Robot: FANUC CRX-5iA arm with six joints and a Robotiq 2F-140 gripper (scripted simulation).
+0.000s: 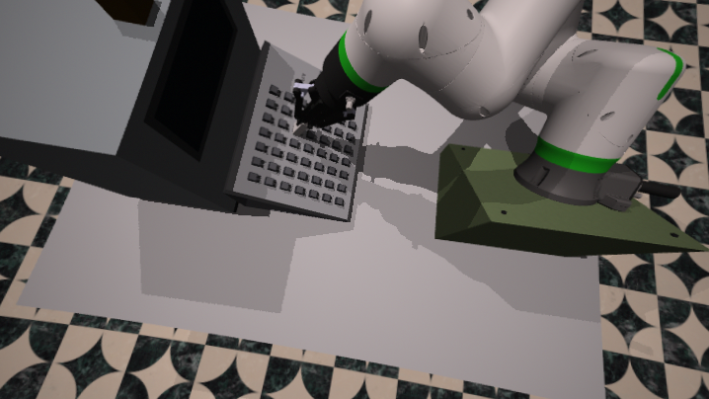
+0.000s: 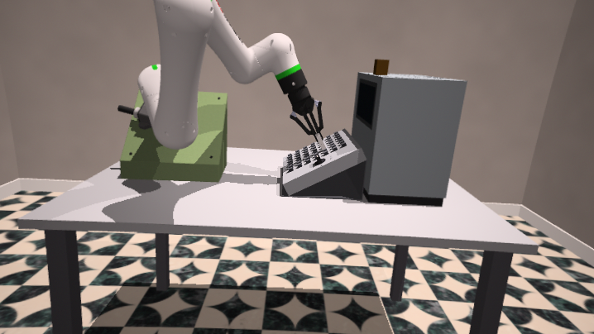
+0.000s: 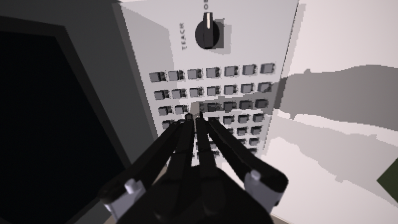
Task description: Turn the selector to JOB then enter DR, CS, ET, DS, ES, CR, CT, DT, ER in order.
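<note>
Now: hand 5 cm past the key, 3 cm to the right of it and 6 cm above it. Round my hand: black selector knob: 1 cm ahead, 13 cm to the right, 3 cm below; grey keypad: 1 cm ahead, 1 cm to the right, 8 cm below.
</note>
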